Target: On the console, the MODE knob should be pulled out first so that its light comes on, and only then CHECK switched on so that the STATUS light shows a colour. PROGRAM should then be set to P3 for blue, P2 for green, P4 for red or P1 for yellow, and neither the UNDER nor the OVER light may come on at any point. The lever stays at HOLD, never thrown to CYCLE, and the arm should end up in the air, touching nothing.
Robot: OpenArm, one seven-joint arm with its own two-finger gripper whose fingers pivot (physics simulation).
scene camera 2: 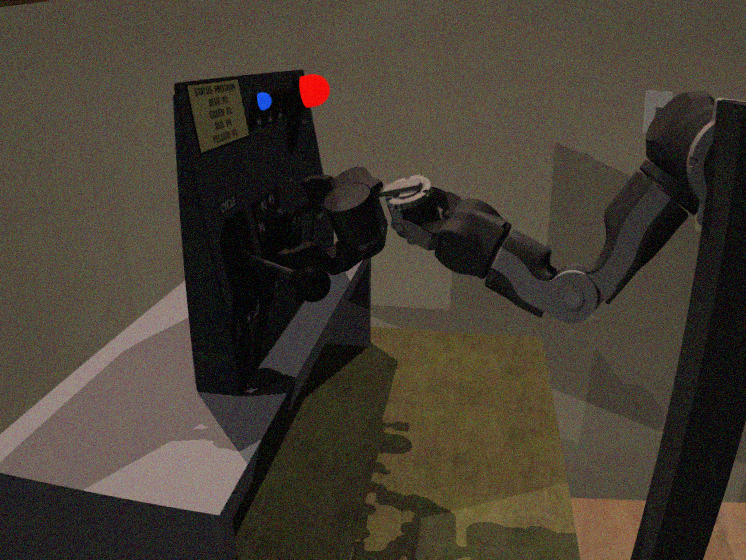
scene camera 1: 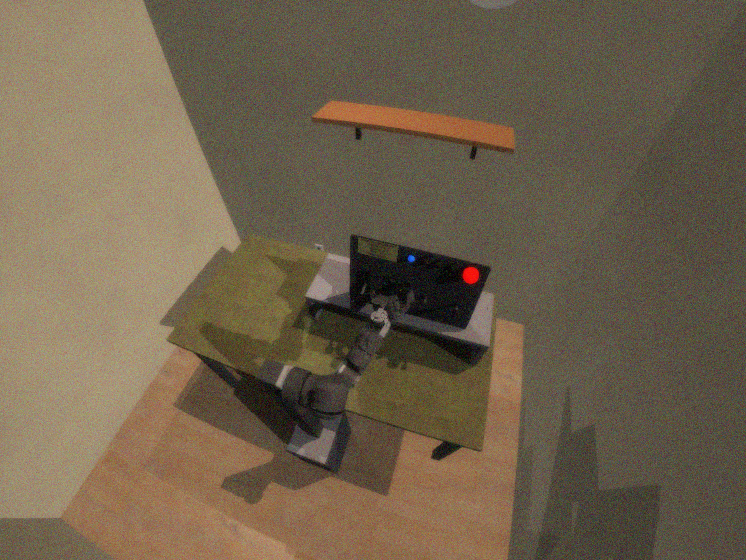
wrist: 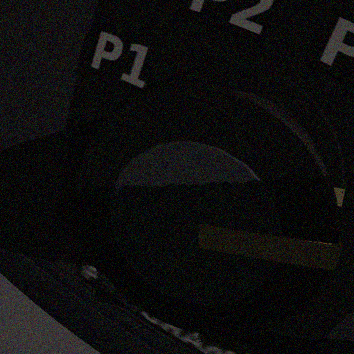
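Note:
The black console [scene camera 1: 442, 295] [scene camera 2: 201, 186] stands upright. A small blue light [scene camera 1: 410, 258] [scene camera 2: 263, 100] and a large red light [scene camera 1: 470, 275] [scene camera 2: 314, 90] glow near its top; their labels are not readable. My gripper [scene camera 1: 390, 290] [scene camera 2: 278, 223] is open, with its fingers at the console face around the PROGRAM knob [wrist: 185, 165]. Contact cannot be made out. The knob's yellowish stripe [wrist: 270, 247] points right in the wrist view, below the P1 [wrist: 120, 59] and P2 marks; the mark it points to is hidden. The lever's ball [scene camera 2: 311, 283] sticks out below the gripper. MODE and CHECK cannot be made out.
A yellowish instruction plate [scene camera 1: 377, 248] [scene camera 2: 218, 114] is at the console's upper left. The console stands on a grey riser [scene camera 1: 479, 319] [scene camera 2: 108, 415] on the olive table [scene camera 1: 421, 397] [scene camera 2: 482, 385]. An orange wall shelf [scene camera 1: 415, 123] hangs above and behind.

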